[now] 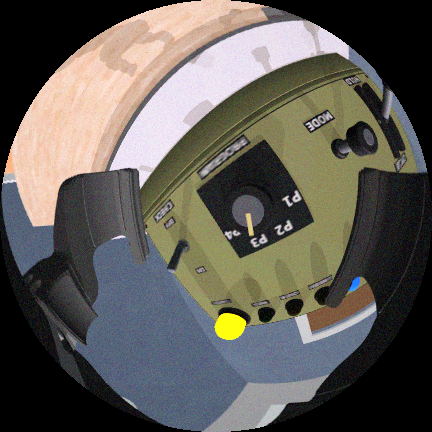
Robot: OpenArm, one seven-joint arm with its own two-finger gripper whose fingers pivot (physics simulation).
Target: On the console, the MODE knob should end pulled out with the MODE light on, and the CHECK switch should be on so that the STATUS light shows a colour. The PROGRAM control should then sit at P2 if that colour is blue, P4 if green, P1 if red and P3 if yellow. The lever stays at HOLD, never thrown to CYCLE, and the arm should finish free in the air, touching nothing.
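Note:
The PROGRAM knob (248, 210) on the olive console (295, 255) has its pale pointer at P3. The MODE knob (362, 138) stands out from the panel on a visible shaft. The CHECK switch (178, 256) is tilted toward its ON label. A yellow lamp (230, 326) is lit below it; a blue lamp (354, 284) is lit and partly hidden by a finger. The lamp labels are too small to read. The lever (387, 104) is at the HOLD end of its slot. My gripper (228, 226) is open and empty, above the console, clear of the controls.
Several dark lamps, among them one dark lamp (294, 306), line the console edge between the lit ones. A pale surface and a wooden table top (60, 150) lie beyond the console's other edge. A brown panel with a white border (340, 315) shows at lower right.

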